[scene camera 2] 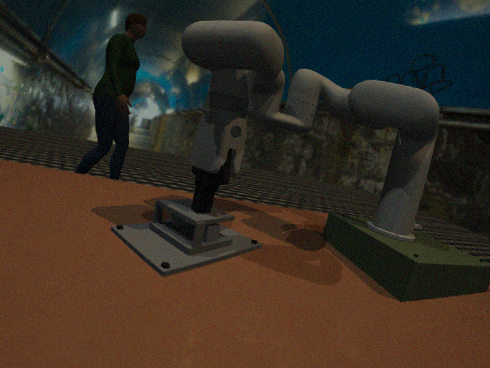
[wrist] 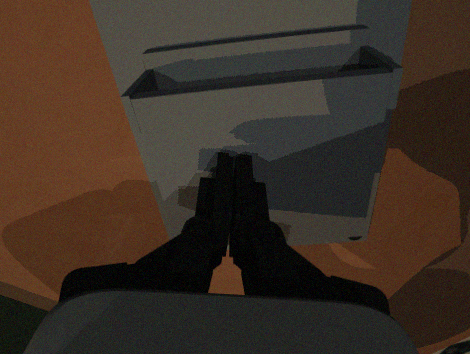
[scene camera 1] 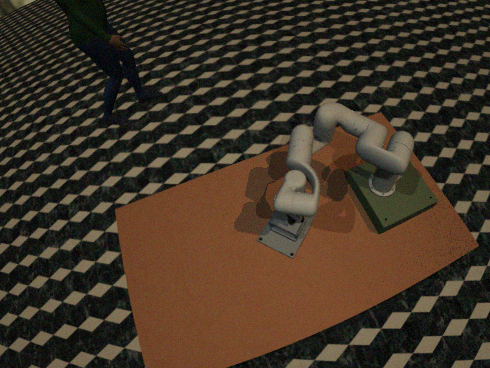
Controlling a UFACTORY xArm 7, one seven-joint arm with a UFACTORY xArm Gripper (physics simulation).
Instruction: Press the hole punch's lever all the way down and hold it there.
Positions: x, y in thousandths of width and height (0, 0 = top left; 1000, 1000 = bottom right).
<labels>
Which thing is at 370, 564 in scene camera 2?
A lever.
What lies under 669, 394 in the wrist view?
A lever.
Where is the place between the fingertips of my gripper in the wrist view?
493, 499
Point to a base plate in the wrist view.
At 267, 106
</labels>
